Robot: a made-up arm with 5 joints. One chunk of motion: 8 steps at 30 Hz.
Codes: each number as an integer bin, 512 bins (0 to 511) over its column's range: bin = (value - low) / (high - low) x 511, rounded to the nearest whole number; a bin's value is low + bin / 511 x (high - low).
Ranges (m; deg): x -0.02..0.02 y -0.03..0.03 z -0.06..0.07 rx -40..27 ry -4..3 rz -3..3
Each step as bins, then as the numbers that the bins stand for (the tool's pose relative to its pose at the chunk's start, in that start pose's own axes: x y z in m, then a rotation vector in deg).
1 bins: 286 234 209 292 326 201
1 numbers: 0.0024 -0.0025 -0.0068 -1.71 0.47 -0.64
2 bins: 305 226 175 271 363 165
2 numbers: 0.0039 -0.0035 -0.0155 -4.47 0.97 -1.06
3 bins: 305 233 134 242 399 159
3 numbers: 0.0039 -0.0026 -0.0259 -8.27 1.47 -1.13
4 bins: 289 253 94 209 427 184
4 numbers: 0.0026 -0.0003 -0.0361 -12.60 1.85 -0.84
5 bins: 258 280 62 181 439 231
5 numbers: 0.0002 0.0029 -0.0442 -16.27 2.01 -0.29
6 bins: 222 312 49 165 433 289
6 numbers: -0.0026 0.0066 -0.0475 -18.37 1.93 0.39
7 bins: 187 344 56 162 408 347
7 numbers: -0.0054 0.0104 -0.0458 -18.76 1.59 1.07
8 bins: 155 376 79 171 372 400
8 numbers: -0.0079 0.0141 -0.0399 -17.58 1.10 1.70
